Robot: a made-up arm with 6 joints.
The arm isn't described. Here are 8 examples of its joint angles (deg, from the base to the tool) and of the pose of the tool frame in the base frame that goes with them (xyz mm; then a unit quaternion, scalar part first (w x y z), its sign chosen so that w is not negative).
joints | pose
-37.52 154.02 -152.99 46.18 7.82 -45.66 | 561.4 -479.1 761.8 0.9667 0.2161 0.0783 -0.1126
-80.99 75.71 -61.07 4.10 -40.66 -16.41 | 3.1 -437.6 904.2 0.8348 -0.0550 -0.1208 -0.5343
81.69 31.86 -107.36 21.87 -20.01 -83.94 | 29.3 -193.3 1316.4 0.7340 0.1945 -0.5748 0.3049
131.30 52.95 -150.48 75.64 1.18 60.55 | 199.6 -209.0 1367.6 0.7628 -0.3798 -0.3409 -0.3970
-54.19 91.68 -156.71 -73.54 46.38 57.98 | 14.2 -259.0 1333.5 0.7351 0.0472 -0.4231 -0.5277
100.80 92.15 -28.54 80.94 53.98 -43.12 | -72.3 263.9 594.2 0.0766 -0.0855 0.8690 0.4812
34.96 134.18 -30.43 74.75 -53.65 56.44 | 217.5 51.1 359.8 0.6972 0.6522 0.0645 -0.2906
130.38 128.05 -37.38 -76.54 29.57 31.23 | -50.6 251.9 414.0 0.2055 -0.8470 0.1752 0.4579
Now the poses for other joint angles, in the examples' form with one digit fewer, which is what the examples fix.
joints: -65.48 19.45 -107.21 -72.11 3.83 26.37
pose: -220 213 1262 0.620 -0.463 -0.370 -0.514
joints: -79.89 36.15 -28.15 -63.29 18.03 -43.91
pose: -78 -247 830 0.498 -0.254 0.683 -0.471
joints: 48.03 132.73 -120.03 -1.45 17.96 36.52
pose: 471 472 731 0.724 0.346 0.436 0.408
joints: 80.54 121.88 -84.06 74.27 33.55 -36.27
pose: 81 552 642 0.345 0.118 0.711 0.601
